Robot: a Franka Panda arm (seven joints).
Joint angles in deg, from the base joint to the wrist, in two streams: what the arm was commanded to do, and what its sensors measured. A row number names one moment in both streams.
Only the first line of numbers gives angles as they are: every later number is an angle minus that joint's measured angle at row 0.
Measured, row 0:
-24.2, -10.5, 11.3, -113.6, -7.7, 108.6, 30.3
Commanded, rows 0 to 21:
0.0, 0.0, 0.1, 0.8, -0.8, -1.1, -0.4
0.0, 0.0, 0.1, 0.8, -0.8, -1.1, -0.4
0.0, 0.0, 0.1, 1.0, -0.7, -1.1, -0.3
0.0, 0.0, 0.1, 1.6, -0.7, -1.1, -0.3
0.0, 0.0, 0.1, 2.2, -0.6, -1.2, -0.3
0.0, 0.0, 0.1, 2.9, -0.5, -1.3, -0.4
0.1, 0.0, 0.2, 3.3, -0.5, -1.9, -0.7
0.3, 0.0, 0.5, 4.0, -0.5, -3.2, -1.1
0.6, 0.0, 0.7, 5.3, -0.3, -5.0, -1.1
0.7, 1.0, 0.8, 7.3, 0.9, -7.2, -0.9
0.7, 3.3, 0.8, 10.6, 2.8, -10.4, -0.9
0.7, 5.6, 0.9, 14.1, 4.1, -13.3, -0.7
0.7, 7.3, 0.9, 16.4, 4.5, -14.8, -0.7
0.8, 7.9, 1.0, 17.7, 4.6, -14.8, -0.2
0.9, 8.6, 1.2, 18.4, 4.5, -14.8, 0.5
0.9, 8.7, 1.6, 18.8, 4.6, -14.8, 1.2
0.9, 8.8, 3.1, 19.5, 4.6, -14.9, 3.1
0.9, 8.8, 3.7, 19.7, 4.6, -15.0, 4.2
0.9, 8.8, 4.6, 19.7, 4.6, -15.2, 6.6
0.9, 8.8, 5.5, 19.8, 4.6, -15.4, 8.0
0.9, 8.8, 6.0, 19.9, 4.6, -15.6, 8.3
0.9, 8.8, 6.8, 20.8, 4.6, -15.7, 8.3
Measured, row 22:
1.2, 8.5, 3.9, 18.1, 4.4, -13.3, 5.4
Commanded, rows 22 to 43:
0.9, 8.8, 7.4, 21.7, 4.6, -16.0, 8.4
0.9, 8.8, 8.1, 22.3, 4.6, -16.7, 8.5
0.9, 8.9, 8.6, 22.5, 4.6, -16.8, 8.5
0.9, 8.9, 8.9, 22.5, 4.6, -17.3, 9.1
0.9, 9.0, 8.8, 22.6, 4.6, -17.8, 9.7
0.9, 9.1, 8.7, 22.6, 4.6, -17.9, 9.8
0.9, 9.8, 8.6, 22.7, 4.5, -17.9, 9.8
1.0, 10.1, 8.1, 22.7, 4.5, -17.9, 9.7
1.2, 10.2, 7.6, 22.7, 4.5, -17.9, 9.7
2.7, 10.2, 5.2, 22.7, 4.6, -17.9, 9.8
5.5, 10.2, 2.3, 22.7, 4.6, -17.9, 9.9
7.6, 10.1, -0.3, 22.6, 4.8, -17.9, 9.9
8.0, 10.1, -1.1, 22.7, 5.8, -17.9, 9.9
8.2, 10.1, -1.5, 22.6, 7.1, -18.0, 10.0
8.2, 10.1, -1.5, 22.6, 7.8, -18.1, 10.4
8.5, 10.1, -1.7, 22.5, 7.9, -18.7, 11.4
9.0, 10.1, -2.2, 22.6, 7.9, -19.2, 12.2
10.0, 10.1, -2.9, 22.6, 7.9, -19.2, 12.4
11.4, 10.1, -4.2, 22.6, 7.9, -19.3, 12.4
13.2, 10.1, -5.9, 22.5, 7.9, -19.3, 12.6
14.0, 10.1, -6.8, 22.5, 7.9, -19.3, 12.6
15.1, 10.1, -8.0, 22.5, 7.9, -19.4, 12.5
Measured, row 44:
10.9, 9.9, -3.9, 21.4, 7.3, -17.4, 11.4
